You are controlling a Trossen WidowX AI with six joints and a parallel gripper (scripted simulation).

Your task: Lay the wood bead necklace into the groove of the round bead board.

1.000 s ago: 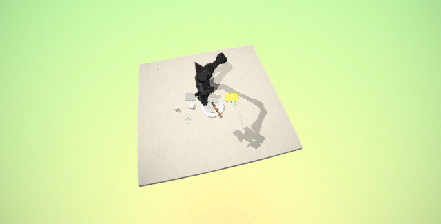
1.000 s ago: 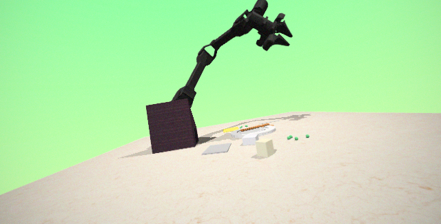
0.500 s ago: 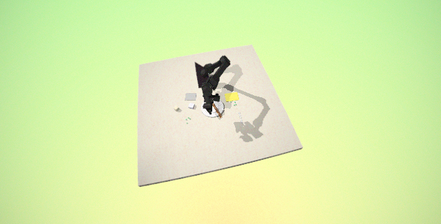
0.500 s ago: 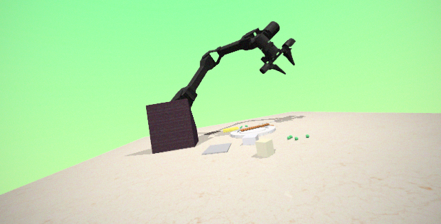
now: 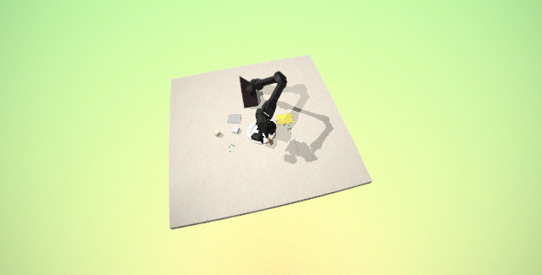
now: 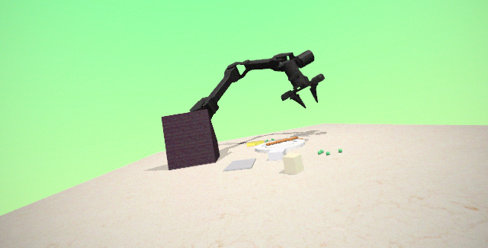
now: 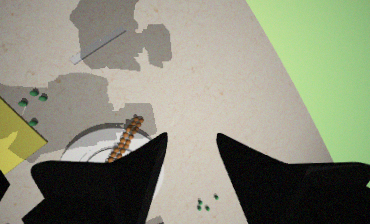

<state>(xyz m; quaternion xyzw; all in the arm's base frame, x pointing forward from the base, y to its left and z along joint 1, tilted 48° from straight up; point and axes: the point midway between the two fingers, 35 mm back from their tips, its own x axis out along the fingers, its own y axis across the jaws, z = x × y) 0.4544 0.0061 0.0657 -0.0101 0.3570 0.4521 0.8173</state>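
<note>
Now: the round white bead board 160 mm behind my gripper tip, 130 mm below it and 10 mm to the right of it. The rest, counted from my gripper tip: thin white strip: 210 mm to the left, 140 mm below, 20 mm behind; then yellow card: 250 mm behind, 180 mm to the left, 140 mm below; then grey flat plate: 320 mm behind, 190 mm to the right, 140 mm below.
</note>
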